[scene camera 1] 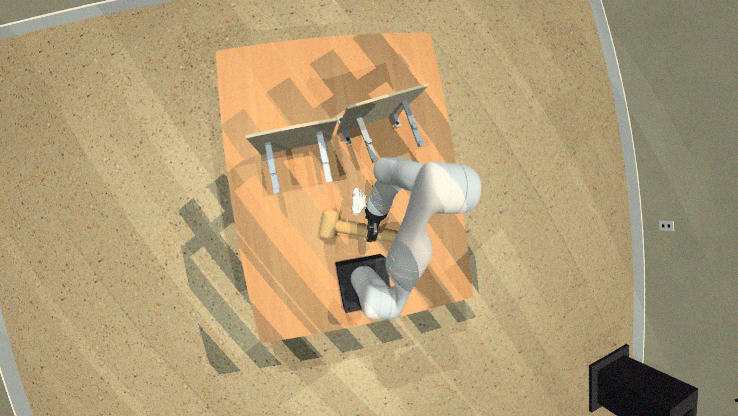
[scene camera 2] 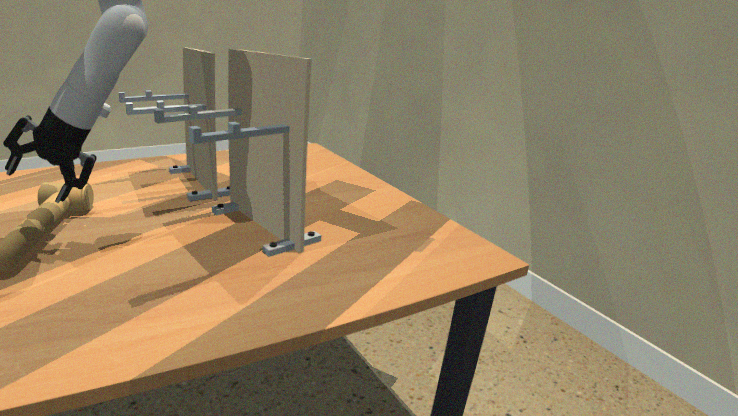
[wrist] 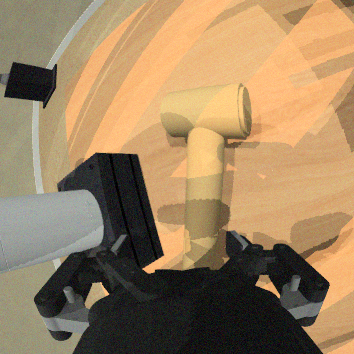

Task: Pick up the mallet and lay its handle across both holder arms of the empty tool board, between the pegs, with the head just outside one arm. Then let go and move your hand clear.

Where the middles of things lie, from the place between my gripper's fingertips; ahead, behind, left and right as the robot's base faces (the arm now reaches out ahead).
I see the wooden mallet (scene camera 1: 330,224) 7 cm below my hand, 2 cm to the left of it and 1 cm ahead of it.
